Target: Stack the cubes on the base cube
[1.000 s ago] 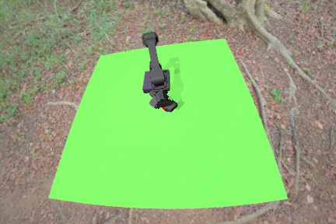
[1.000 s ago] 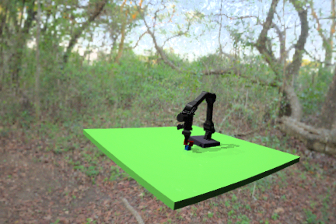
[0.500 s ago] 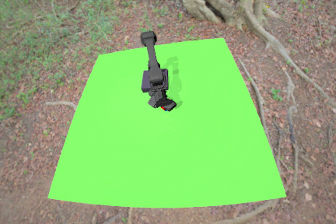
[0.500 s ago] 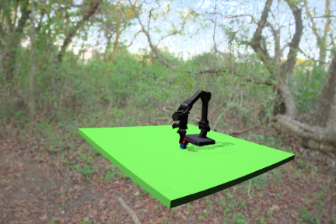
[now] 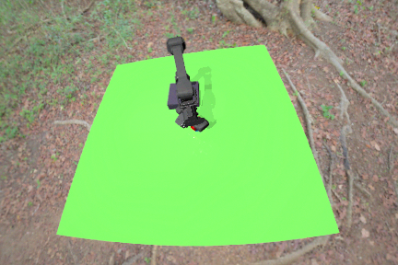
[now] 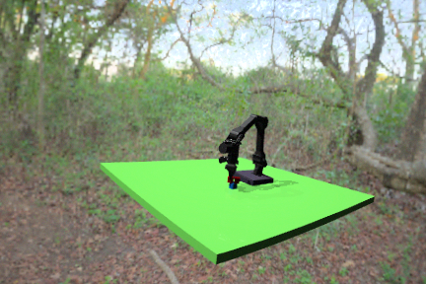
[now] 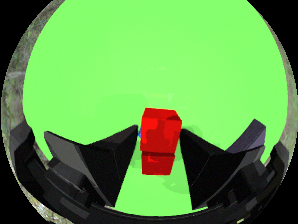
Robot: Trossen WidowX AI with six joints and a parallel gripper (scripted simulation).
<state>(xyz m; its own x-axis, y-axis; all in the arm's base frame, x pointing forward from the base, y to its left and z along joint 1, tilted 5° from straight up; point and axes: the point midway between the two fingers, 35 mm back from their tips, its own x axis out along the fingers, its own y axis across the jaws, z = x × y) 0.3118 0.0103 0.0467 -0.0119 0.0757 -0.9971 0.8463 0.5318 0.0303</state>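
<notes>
Now: gripper tip 4 cm above the blue base cube, 2 cm to the right of it and 1 cm past it.
</notes>
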